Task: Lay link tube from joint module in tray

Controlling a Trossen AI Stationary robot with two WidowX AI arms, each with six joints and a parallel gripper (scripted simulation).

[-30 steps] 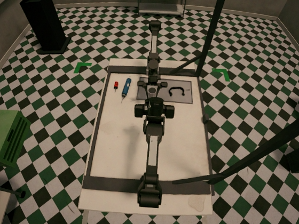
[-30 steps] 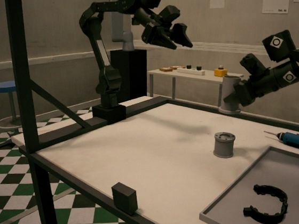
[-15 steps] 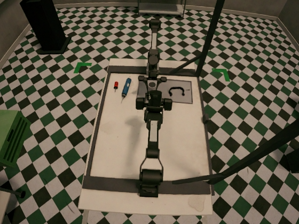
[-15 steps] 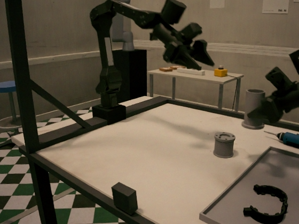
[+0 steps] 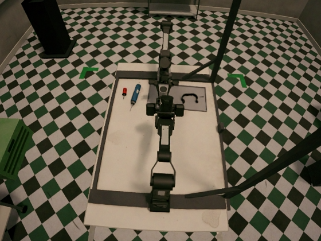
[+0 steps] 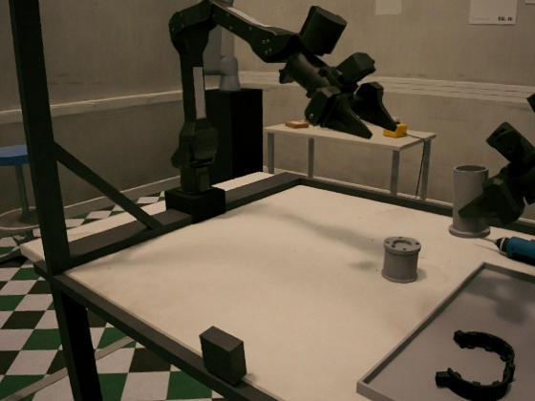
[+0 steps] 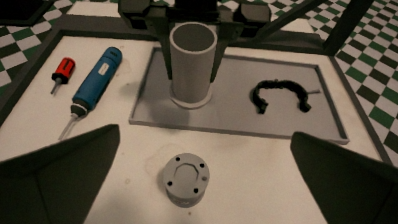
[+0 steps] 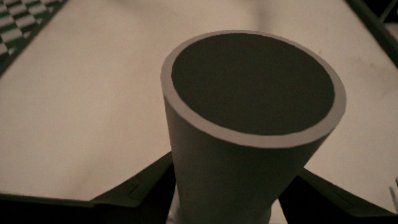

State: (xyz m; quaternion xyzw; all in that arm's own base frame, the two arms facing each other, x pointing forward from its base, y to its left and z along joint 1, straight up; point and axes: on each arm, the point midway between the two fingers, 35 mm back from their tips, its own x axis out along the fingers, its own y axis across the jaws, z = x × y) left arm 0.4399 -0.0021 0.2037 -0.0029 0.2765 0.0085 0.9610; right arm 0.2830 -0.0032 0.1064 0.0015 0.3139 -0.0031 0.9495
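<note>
Right now the grey link tube is 20 mm to the left of my right hand, 10 mm below it and 10 mm behind it. Also, from my right hand: grey joint module (130 mm to the left, 130 mm below); small red tool (280 mm ahead, 150 mm below, 90 mm to the right); grey tray (150 mm below, 100 mm behind, 80 mm to the right).
</note>
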